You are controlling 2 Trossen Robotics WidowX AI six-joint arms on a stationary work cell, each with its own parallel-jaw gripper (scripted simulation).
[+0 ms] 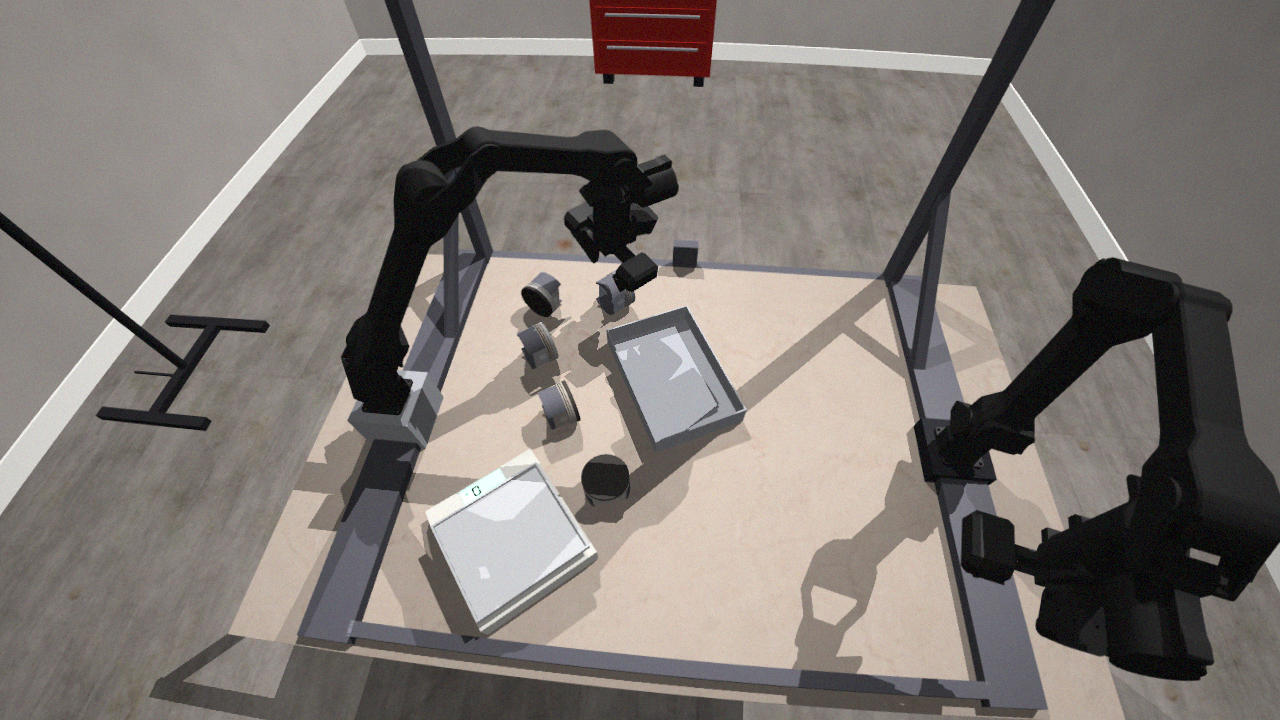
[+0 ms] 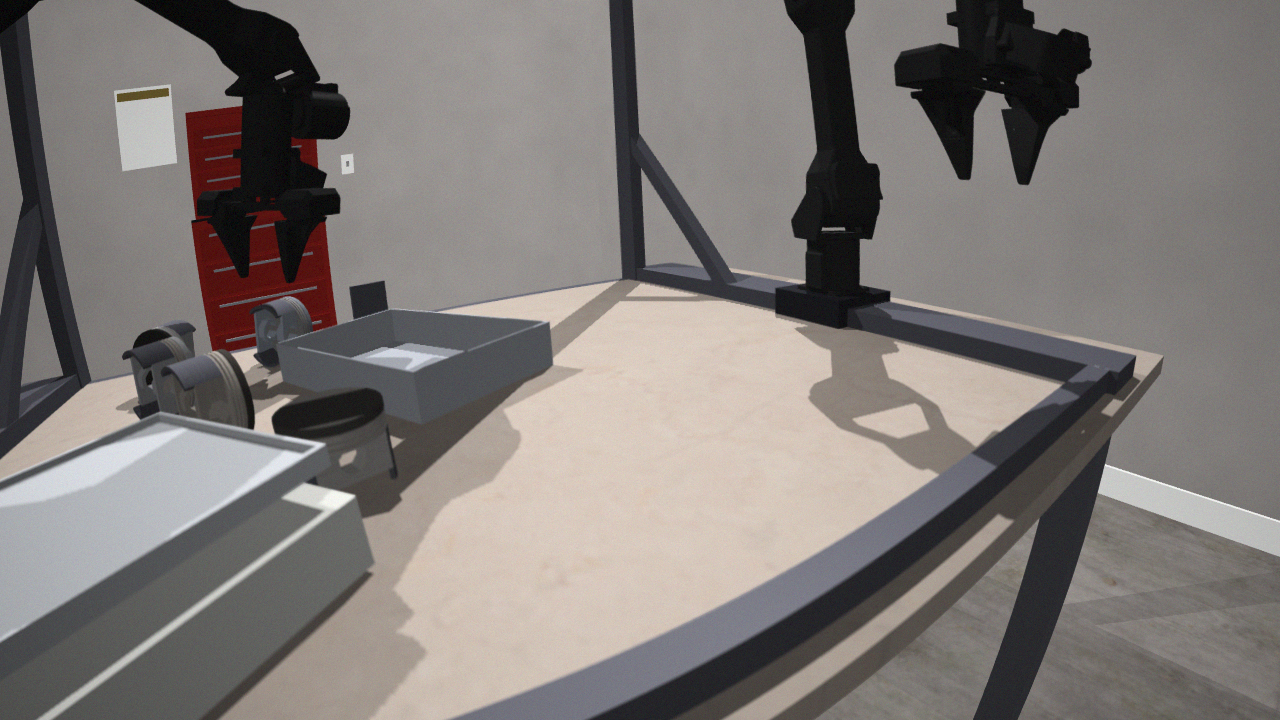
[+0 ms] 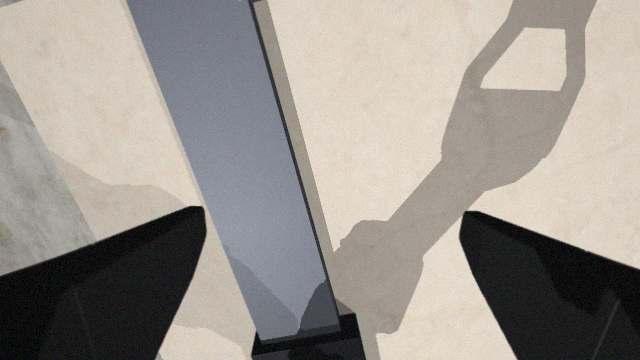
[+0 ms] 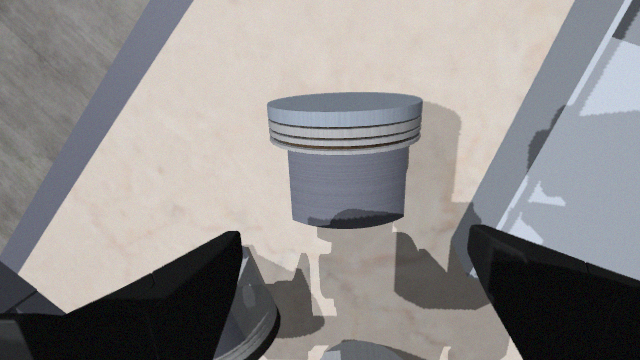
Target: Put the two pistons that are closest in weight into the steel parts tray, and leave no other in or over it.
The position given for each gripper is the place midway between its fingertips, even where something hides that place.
In view: the left gripper (image 2: 995, 182), the right gripper (image 2: 266, 280) and a steel parts tray (image 2: 507, 350).
The steel parts tray also shows in image 1 (image 1: 681, 392) and in image 4 (image 4: 570, 197). The left gripper shows as well in image 1 (image 1: 1011, 584) and in image 3 (image 3: 334, 222). The right gripper shows as well in image 1 (image 1: 608, 276) and in image 4 (image 4: 354, 240). Image 3 does not show the steel parts tray: it is out of frame.
